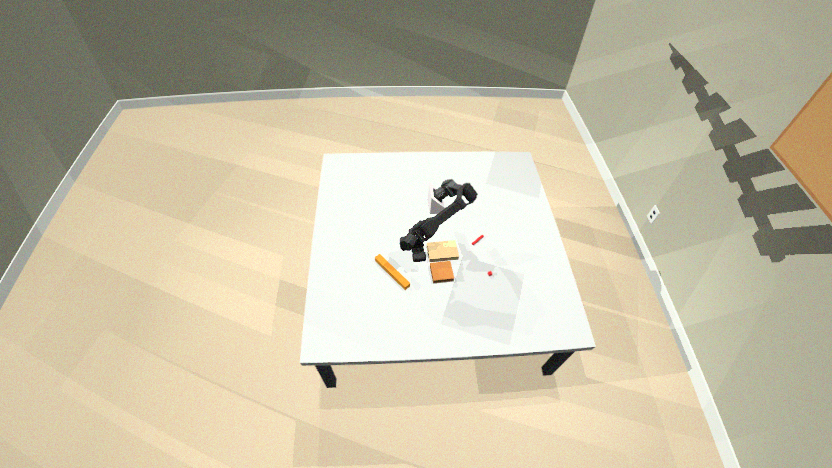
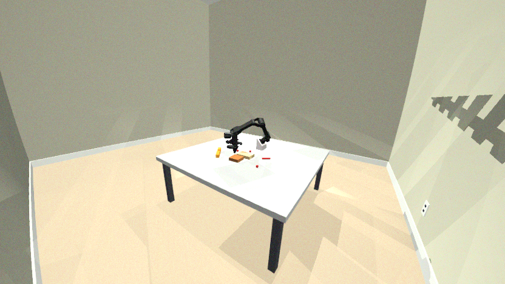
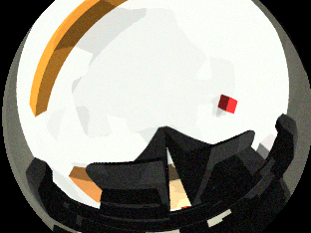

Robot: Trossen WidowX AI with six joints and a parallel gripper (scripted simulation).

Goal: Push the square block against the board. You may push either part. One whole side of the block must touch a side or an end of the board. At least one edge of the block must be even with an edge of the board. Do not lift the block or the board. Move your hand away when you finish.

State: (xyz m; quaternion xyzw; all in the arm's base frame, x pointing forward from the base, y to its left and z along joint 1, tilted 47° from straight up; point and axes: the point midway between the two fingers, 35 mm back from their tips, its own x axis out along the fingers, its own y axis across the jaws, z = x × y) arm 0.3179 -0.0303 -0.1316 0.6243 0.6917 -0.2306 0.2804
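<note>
Now: gripper tip 130 mm to the right of the cream block, 10 mm below it and 10 mm past it. Also, from my gripper tip: short red stick 320 mm to the left, 90 mm behind; then long orange board 120 mm to the right, 100 mm ahead, 10 mm above; then orange square block 120 mm to the left, 110 mm ahead, 10 mm above.
</note>
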